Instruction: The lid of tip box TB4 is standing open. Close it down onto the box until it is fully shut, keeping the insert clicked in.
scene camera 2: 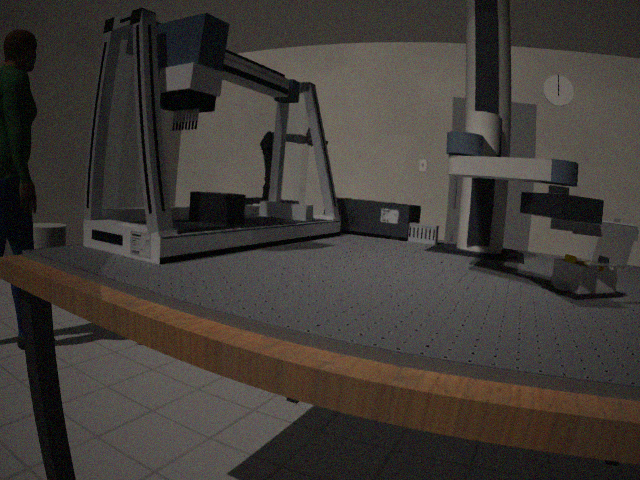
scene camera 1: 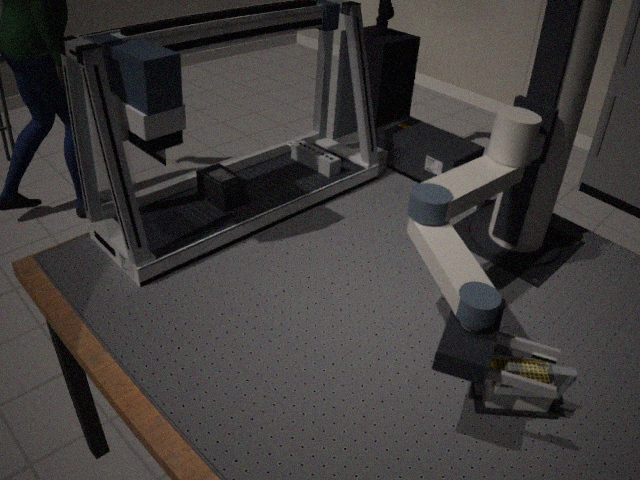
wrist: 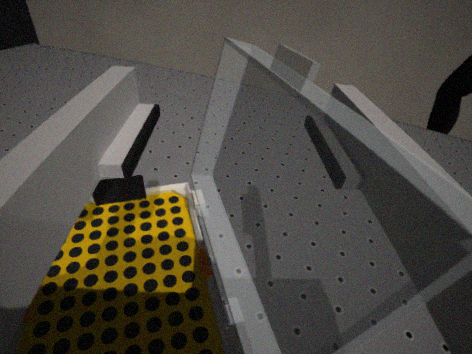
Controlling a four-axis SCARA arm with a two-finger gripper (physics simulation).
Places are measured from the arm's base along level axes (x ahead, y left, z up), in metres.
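Pixels of known places: gripper, fingertip midpoint: (scene camera 2: 623,232) (scene camera 1: 557,373) (wrist: 235,97); arm's base at its link origin: (scene camera 2: 478,256) (scene camera 1: 513,242).
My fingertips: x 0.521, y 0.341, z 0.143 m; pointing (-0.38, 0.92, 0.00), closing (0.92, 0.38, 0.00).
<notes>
Ahead of a thing's pixels: the offset from my fingertips to its top centre. "pt": to the spot under its first point.
The tip box @(dx -0.026, dy -0.064, dz -0.064 m) (scene camera 1: 516,401) (scene camera 2: 572,276) (wrist: 169,189) stands on the perforated table top at the right; no TB4 label is readable. Its yellow insert @(dx -0.026, dy -0.064, dz -0.056 m) (scene camera 1: 536,369) (scene camera 2: 570,257) (wrist: 130,240) with black holes lies in the box top; I cannot tell whether it is clicked in. The see-through lid @(pt dx +0.007, dy +0.018, dz +0.011 m) (scene camera 1: 566,376) (scene camera 2: 615,242) (wrist: 295,200) stands open, leaning outward from the box's long side. My gripper (scene camera 1: 557,373) (wrist: 235,97) is shut on nothing, its fingers still well apart. The left finger is above the insert; the right finger shows through the lid.
A gantry machine @(pt dx +0.020, dy -0.791, dz -0.100 m) (scene camera 1: 248,227) (scene camera 2: 248,240) stands at the back left with a dark block (scene camera 1: 221,187) (scene camera 2: 217,208) on its deck. A dark case @(pt dx -0.580, dy -0.689, dz -0.015 m) (scene camera 1: 431,147) (scene camera 2: 372,217) stands behind. A white slotted rack @(pt dx -0.566, dy -0.541, dz -0.099 m) (scene camera 2: 422,233) is by the arm's column. A person (scene camera 1: 33,98) (scene camera 2: 18,118) stands at the left.
</notes>
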